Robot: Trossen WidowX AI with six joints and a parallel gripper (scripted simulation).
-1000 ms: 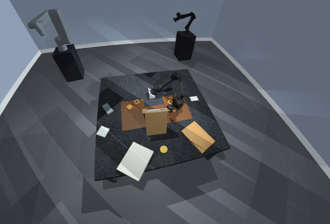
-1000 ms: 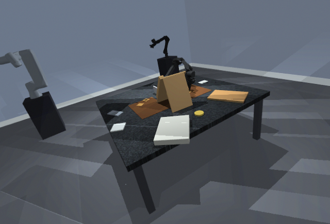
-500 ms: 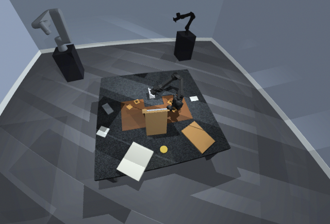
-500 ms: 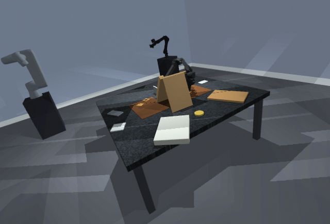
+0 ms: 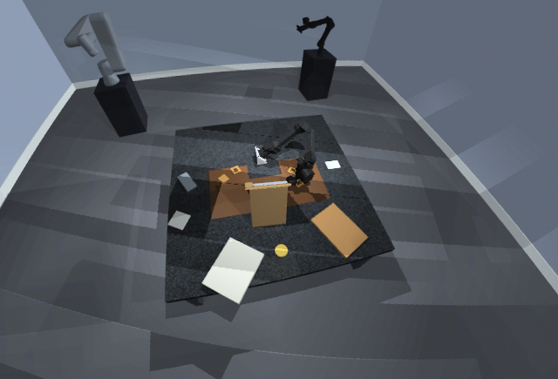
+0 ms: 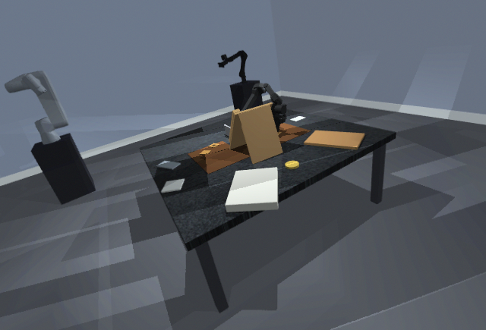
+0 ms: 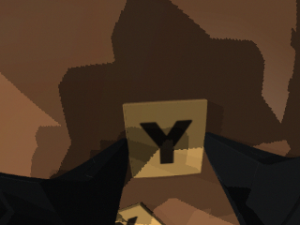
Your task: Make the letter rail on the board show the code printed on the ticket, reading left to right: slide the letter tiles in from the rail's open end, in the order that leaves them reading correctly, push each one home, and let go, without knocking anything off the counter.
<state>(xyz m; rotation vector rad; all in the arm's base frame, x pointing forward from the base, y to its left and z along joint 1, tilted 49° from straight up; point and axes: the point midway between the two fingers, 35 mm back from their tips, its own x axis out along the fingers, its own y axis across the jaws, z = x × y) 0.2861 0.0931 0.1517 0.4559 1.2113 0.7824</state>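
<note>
Right now my gripper tip is 18 cm to the left of the white ticket and 7 cm below it. Round my gripper tip: white box 54 cm to the right, 43 cm ahead, 2 cm above; then brown mat 20 cm to the right, 9 cm behind; then flat tan slab 40 cm ahead, 10 cm to the left.
</note>
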